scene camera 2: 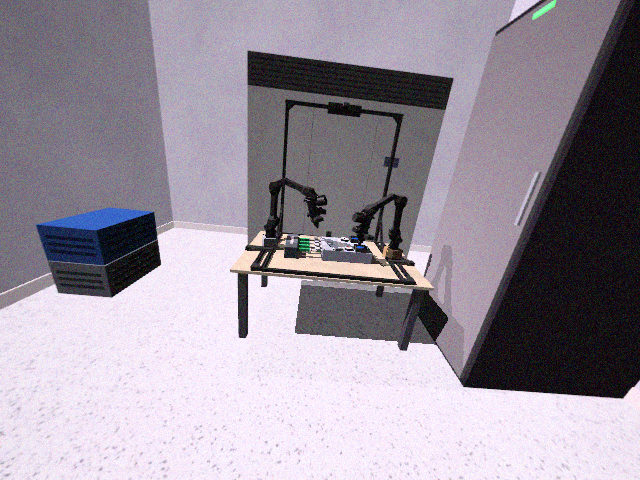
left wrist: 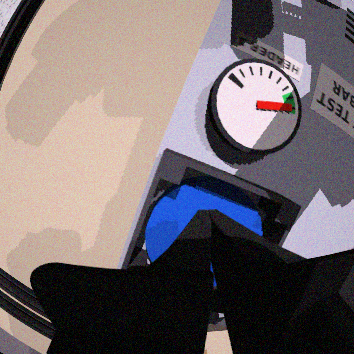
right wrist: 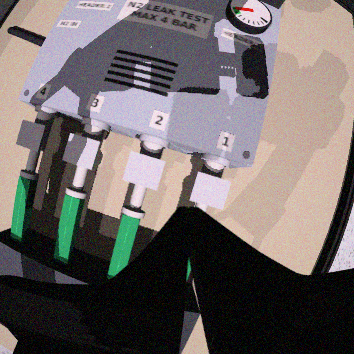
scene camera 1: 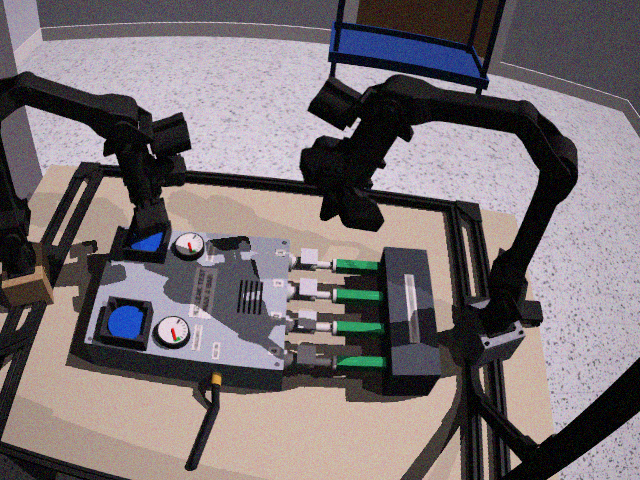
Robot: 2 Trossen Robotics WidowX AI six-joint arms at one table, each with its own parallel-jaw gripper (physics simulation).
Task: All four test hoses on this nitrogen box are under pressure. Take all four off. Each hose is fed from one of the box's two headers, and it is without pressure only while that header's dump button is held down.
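Places are measured from the left arm's base along level axes (x ahead, y left, z up), in millimetres.
Pixels of known places: left gripper, fingertip midpoint: (scene camera 2: 358,245) (left wrist: 206,218); right gripper, fingertip midpoint: (scene camera 2: 317,228) (right wrist: 186,216) (scene camera 1: 322,219); left arm's base at its link origin: (scene camera 2: 393,248) (scene camera 1: 21,264); right arm's base at its link origin: (scene camera 2: 269,236) (scene camera 1: 496,320).
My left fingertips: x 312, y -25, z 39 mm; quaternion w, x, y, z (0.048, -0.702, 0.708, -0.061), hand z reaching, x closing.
Ahead of a thing's pixels: the offset from my left fingertips to its middle. "pt": to the spot under its first point.
The nitrogen box @(pt 195 mm ahead, 100 mm right, 42 mm down) (scene camera 1: 271,258) (right wrist: 192,115) has four green hoses, 1 @(pt 346 mm ahead, 150 mm right, 58 mm down) (scene camera 1: 358,265), 2 (scene camera 1: 358,296) (right wrist: 125,242), 3 (scene camera 1: 358,328) (right wrist: 70,225) and 4 @(pt 264 mm ahead, 341 mm right, 57 mm down) (scene camera 1: 360,361) (right wrist: 21,205), each joined to its port. My left gripper (scene camera 1: 148,232) (left wrist: 206,218) is shut and empty, over the header 1 blue button @(23 mm back, 3 mm right, 37 mm down) (scene camera 1: 148,242) (left wrist: 172,212), which shows raised. The near blue button @(97 mm back, 178 mm right, 37 mm down) (scene camera 1: 125,321) is uncovered. Needles of the header 1 gauge @(pt 55 mm ahead, 39 mm right, 26 mm down) (scene camera 1: 189,244) (left wrist: 250,120) and the near gauge @(pt 20 mm back, 215 mm right, 26 mm down) (scene camera 1: 172,331) point at green. My right gripper (scene camera 1: 371,223) (right wrist: 186,216) is shut, empty and above the hoses; it hides most of hose 1 in the right wrist view.
A dark block @(pt 341 mm ahead, 370 mm right, 43 mm down) (scene camera 1: 410,356) stands at the hoses' far ends, right of the box. A black pipe @(pt 20 mm back, 371 mm right, 109 mm down) (scene camera 1: 204,431) with a yellow collar leaves the box's near side. Black frame rails (scene camera 1: 248,180) edge the table. A blue cart (scene camera 1: 408,49) stands beyond it.
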